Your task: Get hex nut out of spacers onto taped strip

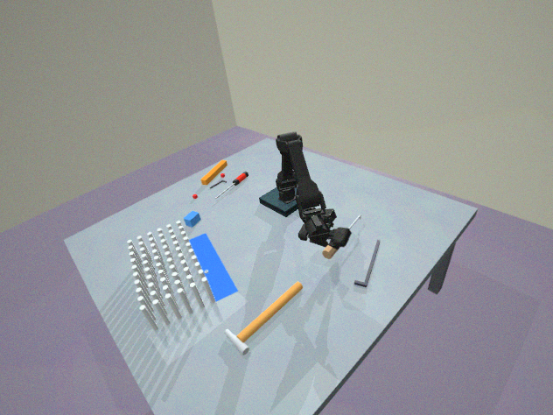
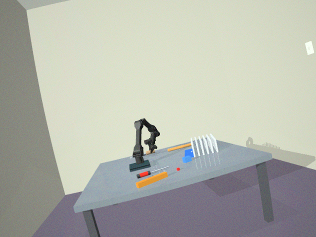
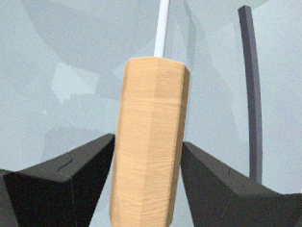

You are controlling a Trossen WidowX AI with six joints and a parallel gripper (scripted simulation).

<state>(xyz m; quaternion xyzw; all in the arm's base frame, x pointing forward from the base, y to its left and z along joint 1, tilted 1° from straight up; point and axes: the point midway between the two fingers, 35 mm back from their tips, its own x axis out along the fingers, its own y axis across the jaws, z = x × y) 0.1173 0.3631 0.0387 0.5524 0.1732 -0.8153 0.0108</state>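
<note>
Right now my gripper tip is 100 mm past the thin-rod tool and 20 mm to the left of it. Round my gripper tip: hex key (790 mm to the right, 40 mm below, 10 mm ahead); then blue taped strip (350 mm ahead, 300 mm to the right, 40 mm below); then blue block (590 mm to the right, 280 mm ahead, 20 mm below).
</note>
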